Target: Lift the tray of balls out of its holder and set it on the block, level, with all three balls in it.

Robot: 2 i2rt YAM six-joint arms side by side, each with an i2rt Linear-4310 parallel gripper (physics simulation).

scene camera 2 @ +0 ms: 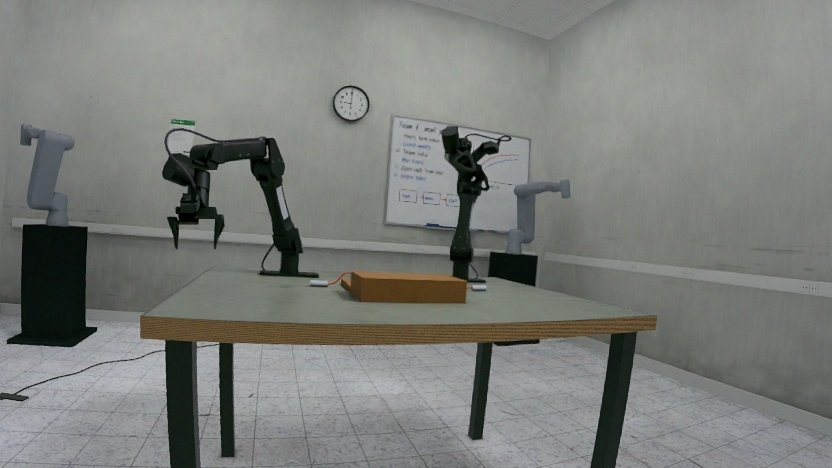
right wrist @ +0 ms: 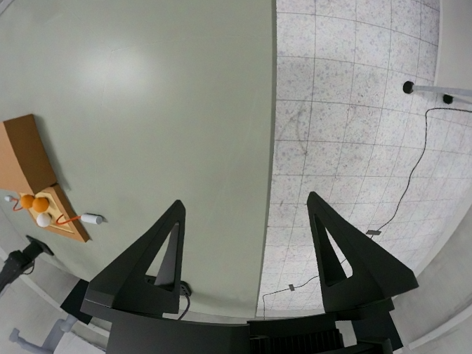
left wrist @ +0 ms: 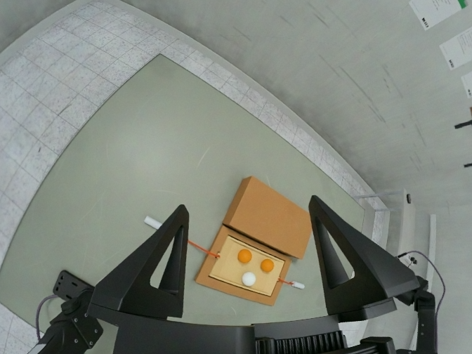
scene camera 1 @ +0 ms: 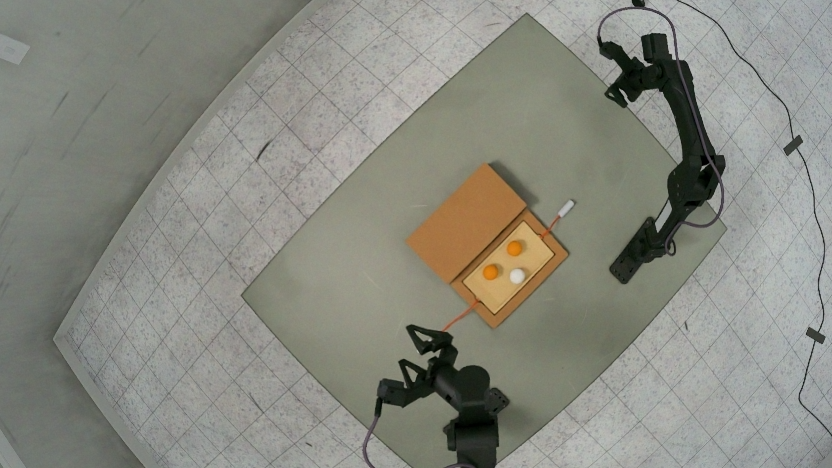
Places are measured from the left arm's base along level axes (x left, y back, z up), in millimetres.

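Pixels of known places: left gripper, between the fingertips: [scene camera 2: 481, 180] [scene camera 1: 404, 343]; right gripper, between the fingertips: [scene camera 2: 195, 248] [scene camera 1: 614, 84]; right arm's base, origin of its link: [scene camera 2: 288, 275] [scene camera 1: 637, 250].
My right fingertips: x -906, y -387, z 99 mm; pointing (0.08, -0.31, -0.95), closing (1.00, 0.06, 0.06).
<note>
Behind a point stands the place of what it marks.
The pale tray [scene camera 1: 494, 298] {y -222, x -270, z 7 mm} [left wrist: 224, 267] sits in its brown holder [scene camera 1: 493, 321] {y -180, x -227, z 16 mm} [left wrist: 240, 290] [right wrist: 60, 200]. It holds an orange ball [scene camera 1: 514, 247] {y -285, x -397, z 45 mm} [left wrist: 244, 256], a second orange ball [scene camera 1: 490, 271] {y -285, x -312, z 46 mm} [left wrist: 267, 265] and a white ball [scene camera 1: 517, 275] {y -228, x -354, z 45 mm} [left wrist: 248, 279] [right wrist: 43, 219]. An orange cord with a white handle [scene camera 1: 566, 208] {y -253, x -572, z 17 mm} [scene camera 2: 318, 283] {y -260, x -574, z 11 mm} [right wrist: 91, 218] leads from each end. The brown block [scene camera 1: 468, 224] {y -407, x -354, z 60 mm} [scene camera 2: 410, 288] {y -488, x -370, z 37 mm} [left wrist: 270, 215] [right wrist: 32, 155] stands against the holder's long side. My left gripper [scene camera 1: 406, 346] {y -330, x -108, z 353 mm} [left wrist: 247, 205] is open, raised and apart from the tray. My right gripper [scene camera 1: 615, 100] {y -387, x -906, z 99 mm} [scene camera 2: 196, 247] {y -387, x -906, z 99 mm} [right wrist: 244, 200] is open above the table's edge.
The table [scene camera 1: 349, 261] {y -559, x -64, z 0 mm} [scene camera 2: 261, 308] {y -600, x -727, z 0 mm} has its edge below my right gripper. The block rises higher than the holder. In scene camera 1 my left gripper partly covers the lower cord [scene camera 1: 460, 316] {y -254, x -178, z 36 mm}. Two grey robot arms [scene camera 2: 46, 168] [scene camera 2: 525, 215] stand on black pedestals beyond the table.
</note>
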